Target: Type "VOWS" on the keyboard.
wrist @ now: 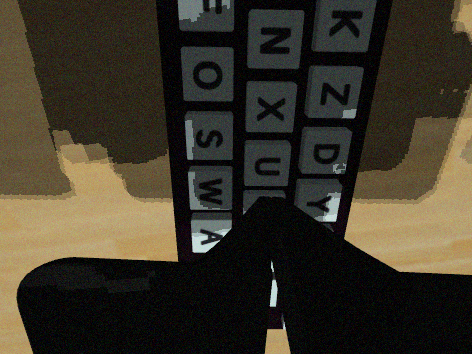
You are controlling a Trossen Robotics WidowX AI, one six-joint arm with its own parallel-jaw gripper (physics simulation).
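Places are measured from the arm's base along level axes (x right, y ahead, z up), in metres.
Where they show: gripper, fingertip midpoint: point(269, 208).
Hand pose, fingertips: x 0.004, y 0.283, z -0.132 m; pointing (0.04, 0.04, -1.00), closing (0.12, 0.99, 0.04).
Things, the pixels of their top centre, and the offset from my fingertips. Level surfaces: height alone.
- black keyboard, top centre: point(269, 124) dx -0.031, dy +0.001, dz +0.002 m
- O key, top centre: point(207, 75) dx -0.047, dy -0.016, dz +0.002 m
- S key, top centre: point(209, 138) dx -0.029, dy -0.018, dz +0.002 m
- W key, top centre: point(210, 191) dx -0.010, dy -0.020, dz +0.002 m
- U key, top centre: point(267, 166) dx -0.017, dy +0.000, dz +0.002 m
- N key, top centre: point(275, 40) dx -0.055, dy +0.003, dz +0.002 m
- X key, top centre: point(270, 109) dx -0.036, dy +0.002, dz +0.002 m
- K key, top centre: point(346, 22) dx -0.058, dy +0.023, dz +0.002 m
- Z key, top centre: point(335, 93) dx -0.039, dy +0.021, dz +0.002 m
- D key, top centre: point(326, 153) dx -0.020, dy +0.019, dz +0.002 m
- Y key, top centre: point(318, 204) dx -0.001, dy +0.017, dz +0.002 m
- wooden table, surface height: dz -0.016 m
A black keyboard point(171, 150) with grey keys in three columns runs up the wrist view, its letters turned sideways. The O key point(207, 74), the S key point(209, 136) and the W key point(210, 188) lie in the left column, above the A key point(211, 234). The V key cannot be made out. My gripper point(269, 208) is shut and empty. Its dark tips are over the middle column, just below the U key point(267, 163), and cover most of the key there. Whether the tips touch that key cannot be told. The fingers hide the keyboard's lower part.
The N key point(275, 39) and X key point(271, 107) are in the middle column; the K key point(344, 25), Z key point(333, 92), D key point(325, 151) and Y key point(318, 201) are in the right column. A wooden table point(135, 225) lies around the keyboard, with dark shadows on both sides.
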